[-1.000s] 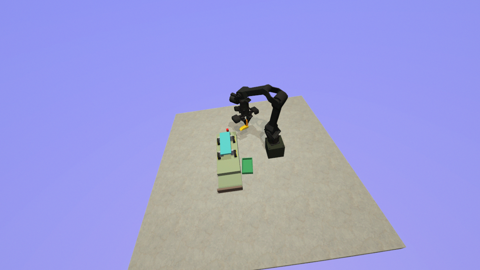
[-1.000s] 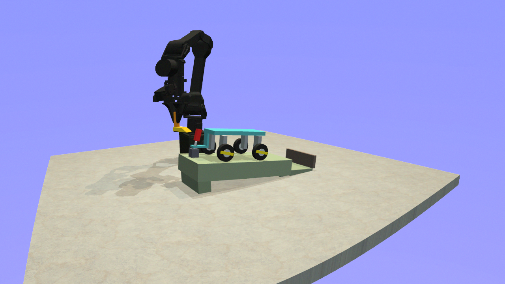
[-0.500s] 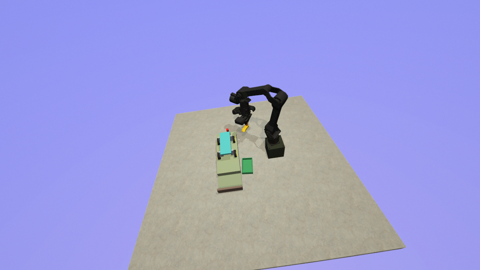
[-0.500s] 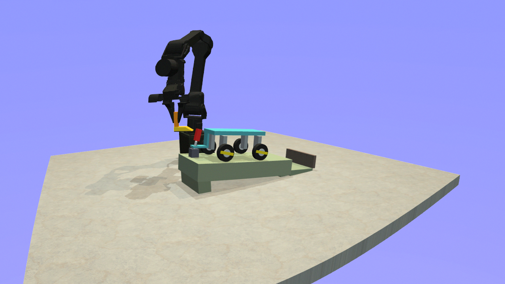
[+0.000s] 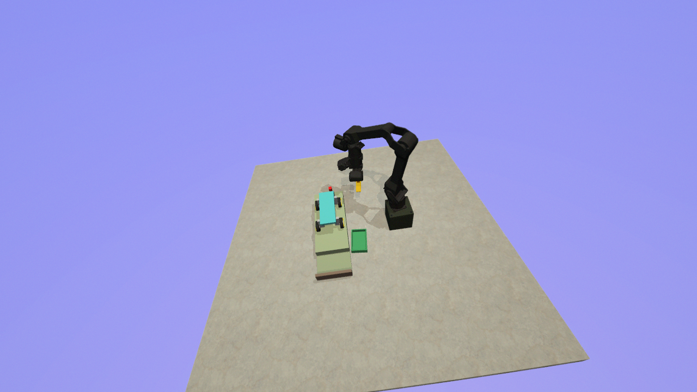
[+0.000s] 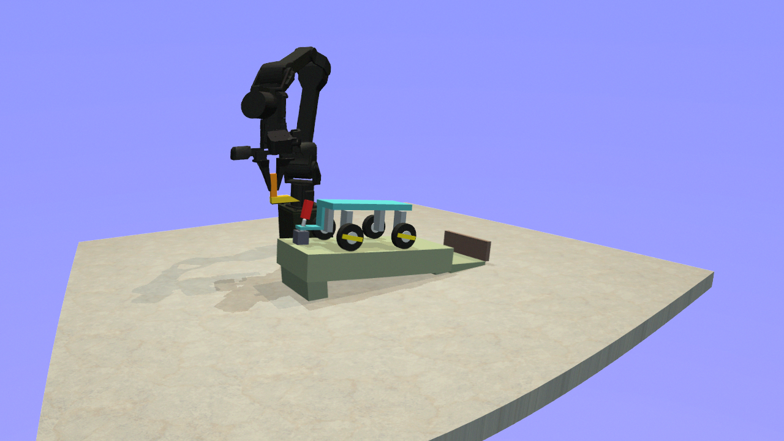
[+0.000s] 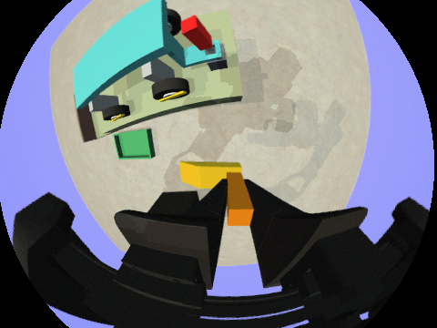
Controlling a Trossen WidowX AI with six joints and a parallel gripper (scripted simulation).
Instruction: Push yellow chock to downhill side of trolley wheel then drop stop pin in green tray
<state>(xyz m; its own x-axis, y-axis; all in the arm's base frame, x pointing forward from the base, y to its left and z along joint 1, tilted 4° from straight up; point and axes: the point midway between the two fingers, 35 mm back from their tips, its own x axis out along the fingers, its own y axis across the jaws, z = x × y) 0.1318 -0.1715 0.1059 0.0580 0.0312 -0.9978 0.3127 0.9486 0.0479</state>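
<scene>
My gripper tip is now 2 cm to the right of the yellow chock and 1 cm above it. The rest, counted from my gripper tip: red-headed stop pin: 14 cm ahead, 4 cm below, 2 cm to the right; trolley: 18 cm ahead, 10 cm to the left, 6 cm below; green ramp: 18 cm ahead, 13 cm below, 10 cm to the left.
</scene>
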